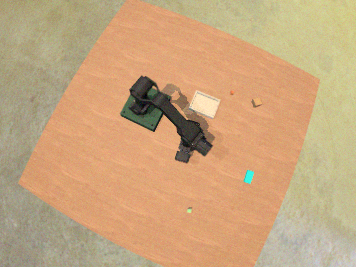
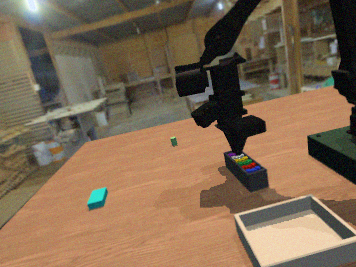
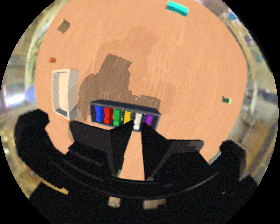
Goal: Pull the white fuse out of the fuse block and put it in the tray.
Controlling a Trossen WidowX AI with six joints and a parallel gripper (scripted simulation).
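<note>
Now: gripper tip 2 cm above the white fuse. Round my gripper tip: teal block (35 cm ahead, 4 cm below, 1 cm to the right); then small green block (28 cm to the right, 15 cm ahead, 3 cm below); then grey tray (23 cm to the left, 4 cm below, 1 cm behind).
</note>
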